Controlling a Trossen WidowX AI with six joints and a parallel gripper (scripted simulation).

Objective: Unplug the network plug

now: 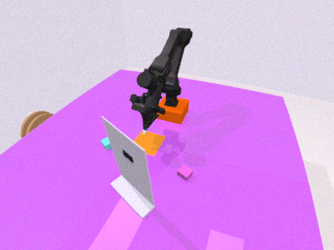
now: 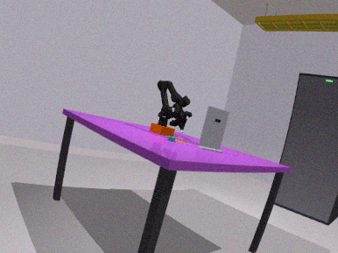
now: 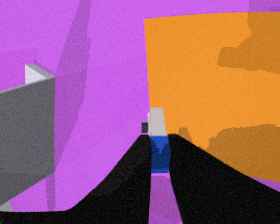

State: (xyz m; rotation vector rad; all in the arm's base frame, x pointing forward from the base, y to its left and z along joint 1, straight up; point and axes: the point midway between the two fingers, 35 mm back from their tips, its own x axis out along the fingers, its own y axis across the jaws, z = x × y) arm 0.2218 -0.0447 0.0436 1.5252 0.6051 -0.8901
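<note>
Now: the orange marked square 80 mm below my gripper tip and 10 mm behind it. Round my gripper tip: network plug (right at my gripper tip); then grey upright panel (230 mm ahead, 50 mm to the left, 50 mm above); then thin pale tab (10 mm below, 10 mm ahead).
</note>
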